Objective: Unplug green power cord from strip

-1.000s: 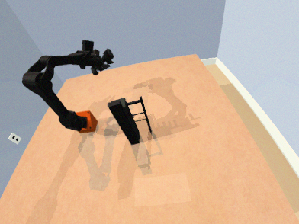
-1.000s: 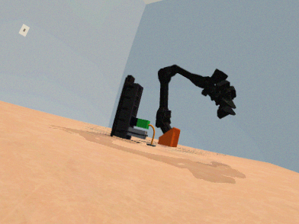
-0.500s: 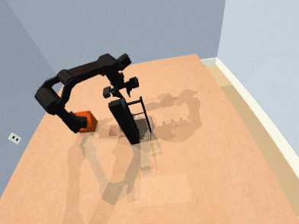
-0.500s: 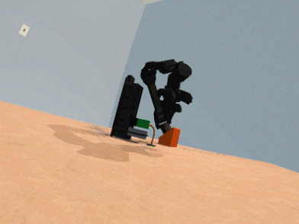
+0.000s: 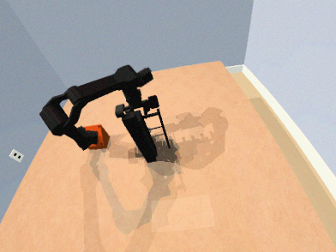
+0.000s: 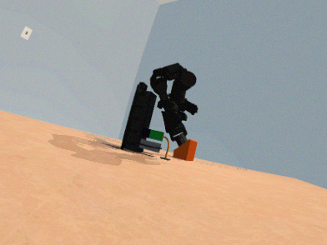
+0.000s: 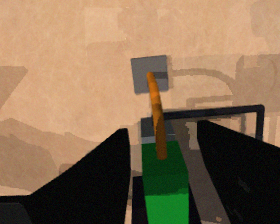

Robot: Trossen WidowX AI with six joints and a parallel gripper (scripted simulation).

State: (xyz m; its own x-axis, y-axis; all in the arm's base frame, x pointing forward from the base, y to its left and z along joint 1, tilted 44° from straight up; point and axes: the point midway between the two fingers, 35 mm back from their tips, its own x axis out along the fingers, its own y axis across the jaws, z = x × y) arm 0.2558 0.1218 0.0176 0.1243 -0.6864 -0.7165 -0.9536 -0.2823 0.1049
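Right now the green plug is 60 mm to the right of my gripper tip, 20 mm ahead of it and 10 mm below it.
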